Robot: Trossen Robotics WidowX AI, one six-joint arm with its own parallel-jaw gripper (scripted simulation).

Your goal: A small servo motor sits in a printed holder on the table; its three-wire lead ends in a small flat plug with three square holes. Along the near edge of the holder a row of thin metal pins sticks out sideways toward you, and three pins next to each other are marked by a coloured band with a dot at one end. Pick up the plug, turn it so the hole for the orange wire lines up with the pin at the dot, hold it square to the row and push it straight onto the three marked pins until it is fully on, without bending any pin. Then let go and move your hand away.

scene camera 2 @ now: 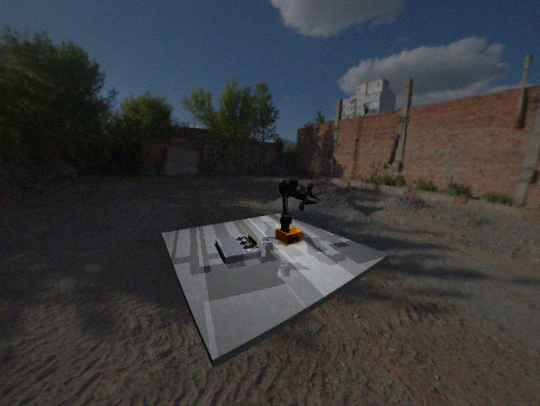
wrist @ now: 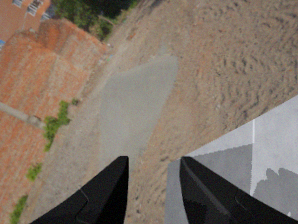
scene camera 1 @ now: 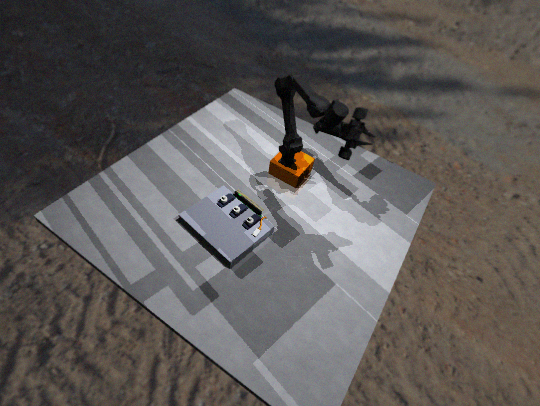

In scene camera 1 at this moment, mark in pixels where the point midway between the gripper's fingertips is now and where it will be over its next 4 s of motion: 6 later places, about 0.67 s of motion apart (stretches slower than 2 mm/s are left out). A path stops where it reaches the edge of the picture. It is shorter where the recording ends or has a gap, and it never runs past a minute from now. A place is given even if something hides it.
The gripper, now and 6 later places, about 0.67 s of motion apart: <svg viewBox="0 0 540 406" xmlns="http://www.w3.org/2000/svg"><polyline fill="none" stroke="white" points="373,140 351,161 309,168 261,155 243,175 248,211 257,225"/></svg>
